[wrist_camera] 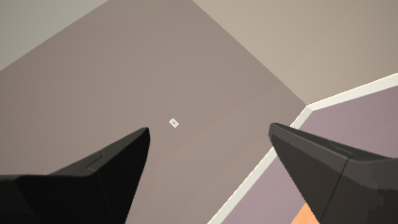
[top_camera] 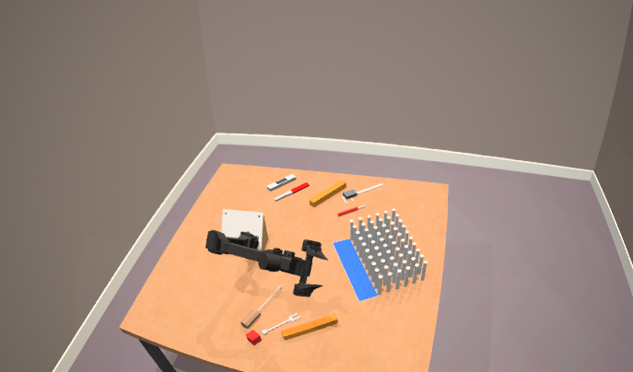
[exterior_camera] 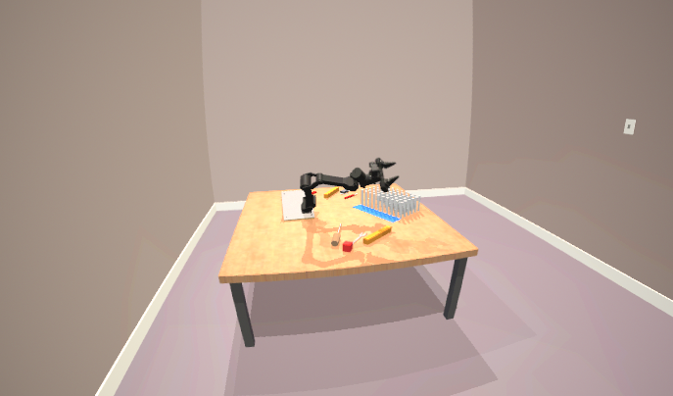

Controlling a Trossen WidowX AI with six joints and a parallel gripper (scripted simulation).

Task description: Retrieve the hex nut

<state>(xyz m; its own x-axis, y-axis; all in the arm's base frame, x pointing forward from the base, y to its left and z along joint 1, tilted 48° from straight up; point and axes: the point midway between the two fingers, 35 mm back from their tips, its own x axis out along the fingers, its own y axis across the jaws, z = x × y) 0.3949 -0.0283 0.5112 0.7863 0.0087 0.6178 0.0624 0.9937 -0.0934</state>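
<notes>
My gripper tip is 38 cm above the fork tool, 20 cm past it and 2 cm to the right of it. Round my gripper tip: blue taped strip: 38 cm to the left, 38 cm below, 3 cm ahead; hex nut: 46 cm to the left, 37 cm below, 18 cm ahead; red cube: 36 cm below, 28 cm behind, 8 cm to the right.
</notes>
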